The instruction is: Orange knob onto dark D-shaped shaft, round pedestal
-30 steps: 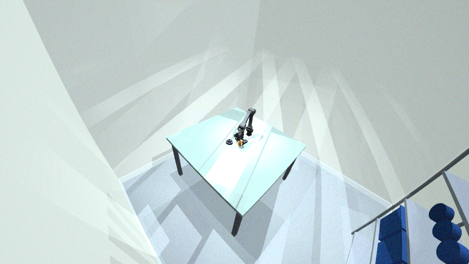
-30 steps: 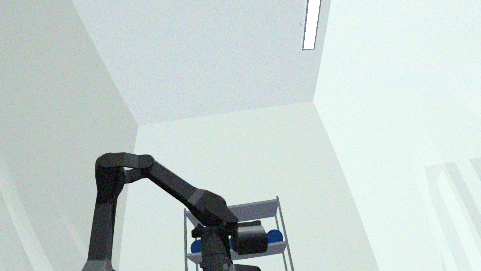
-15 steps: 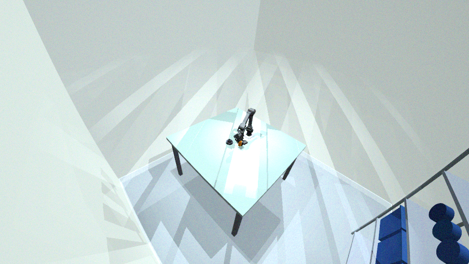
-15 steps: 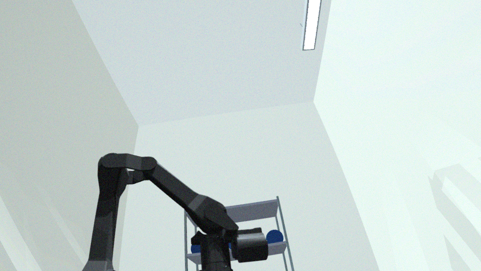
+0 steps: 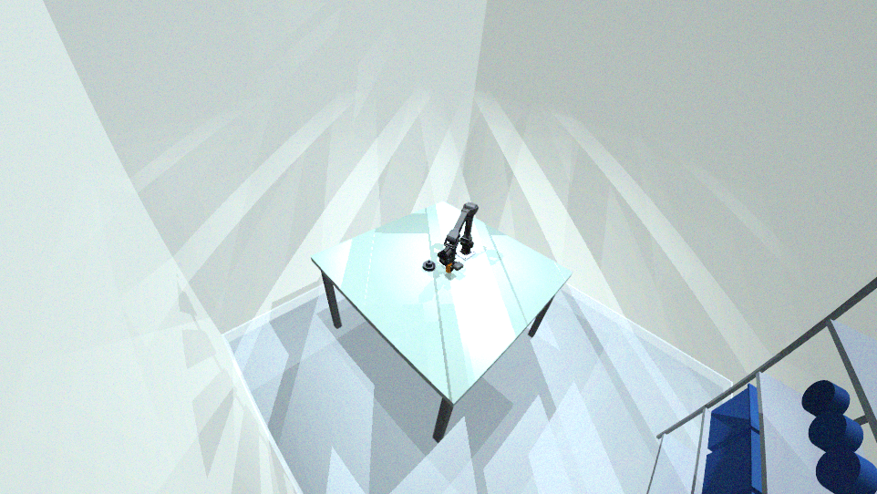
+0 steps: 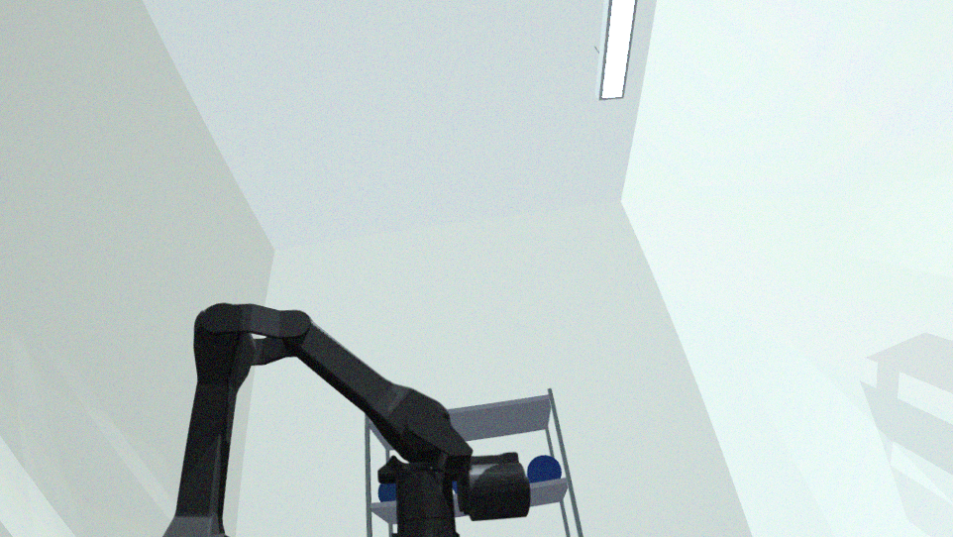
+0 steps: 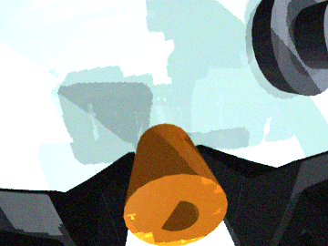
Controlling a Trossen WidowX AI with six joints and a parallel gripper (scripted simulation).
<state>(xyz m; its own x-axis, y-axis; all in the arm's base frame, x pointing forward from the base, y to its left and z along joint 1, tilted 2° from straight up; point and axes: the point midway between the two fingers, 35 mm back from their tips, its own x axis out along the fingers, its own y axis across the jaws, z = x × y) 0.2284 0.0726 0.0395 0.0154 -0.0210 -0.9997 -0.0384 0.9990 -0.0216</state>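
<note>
Right now the round pedestal is 11 cm to the right of my gripper tip, 8 cm ahead of it and 2 cm above it. The rest, counted from my gripper tip: orange knob 2 cm above.
</note>
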